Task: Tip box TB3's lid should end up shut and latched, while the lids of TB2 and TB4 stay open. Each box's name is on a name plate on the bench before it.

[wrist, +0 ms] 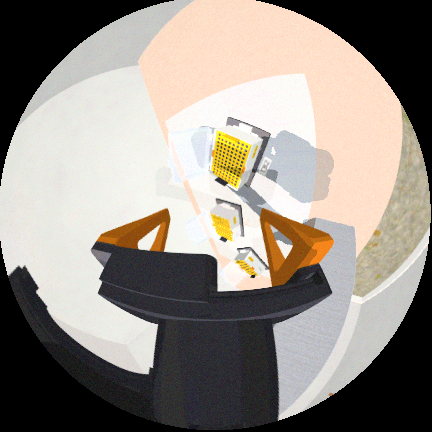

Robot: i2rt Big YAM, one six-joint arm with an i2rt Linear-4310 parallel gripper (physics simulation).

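Frame: origin at the arm's base, x ahead, y left, z up, level; metres.
Where they show: gripper, fingertip midpoint: [214, 213].
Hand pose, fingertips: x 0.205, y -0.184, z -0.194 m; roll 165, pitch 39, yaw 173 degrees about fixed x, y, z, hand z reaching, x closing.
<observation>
Things, the pixels of their top centre, and the offset from my fingertips. "spot": a spot on its surface instead. Level surfaces: height alone.
- largest box at its top centre: [222, 163] 0.134 m down, 0.088 m ahead, 0.020 m left
- small name plate at a spot on its surface: [266, 165] spot: 0.207 m down, 0.019 m ahead, 0.036 m left
- middle box at its top centre: [218, 230] 0.134 m down, 0.123 m ahead, 0.275 m left
- faint clear lid at a spot on its surface: [199, 229] spot: 0.107 m down, 0.195 m ahead, 0.292 m left
- third box at its top centre: [244, 270] 0.134 m down, 0.004 m back, 0.482 m left
- white mat at its surface level: 0.209 m down
Three white tip boxes with yellow perforated tops show in the wrist view. The largest box [231, 159] is upper centre, and its clear lid [186, 156] stands open on its left. The small name plate [266, 165] at its right seems to read TB2, but is blurred. A middle box [222, 226] shows beyond the fingertips, with a faint clear lid [199, 229] open on its left. A third box [248, 265] shows lower, near the right finger; its clear lid [230, 277] looks open and is partly hidden. Name plates for these two are not readable. My gripper [214, 213] is open and empty, apart from all boxes.
The boxes stand on dark-edged holders on a white mat [270, 95] over a peach bench top [350, 75]. Grey shadows fall right of the largest box. A grey block-like surface [335, 260] lies right of the right finger. A dark arm part curves at lower left.
</observation>
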